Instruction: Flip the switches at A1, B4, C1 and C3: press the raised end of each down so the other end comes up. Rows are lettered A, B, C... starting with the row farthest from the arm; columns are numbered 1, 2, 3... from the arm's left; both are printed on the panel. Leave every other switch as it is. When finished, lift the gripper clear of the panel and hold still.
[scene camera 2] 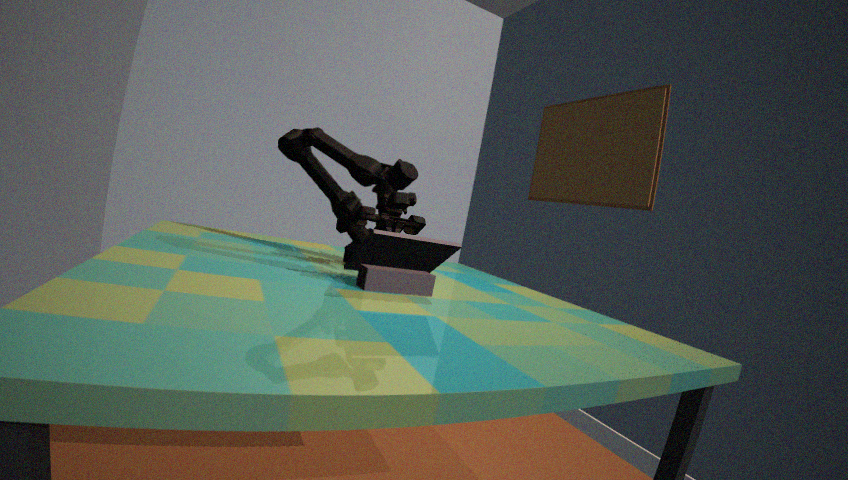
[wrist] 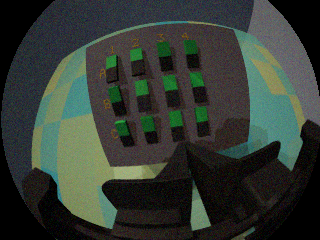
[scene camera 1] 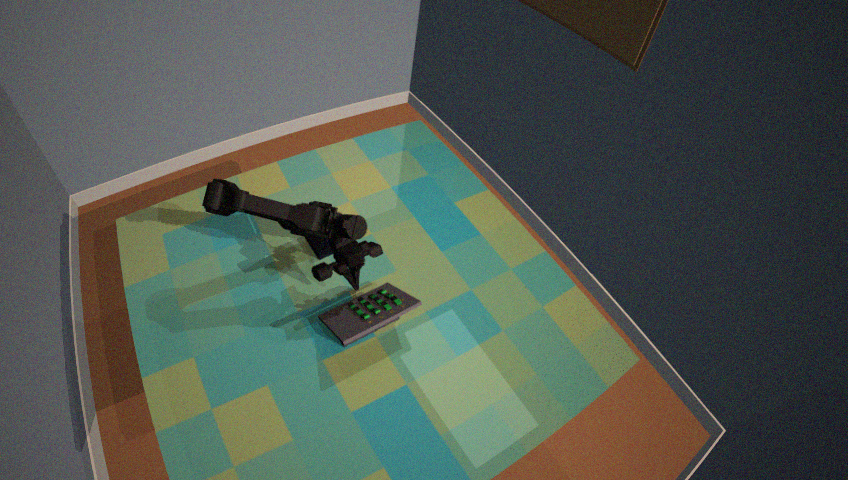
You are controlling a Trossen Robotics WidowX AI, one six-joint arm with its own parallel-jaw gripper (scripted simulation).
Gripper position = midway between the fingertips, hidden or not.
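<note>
The gripper [scene camera 2: 392,249] is holding nothing, and it's shut. You'd also find the gripper in the wrist view [wrist: 183,146] and in scene camera 1 [scene camera 1: 356,289].
</note>
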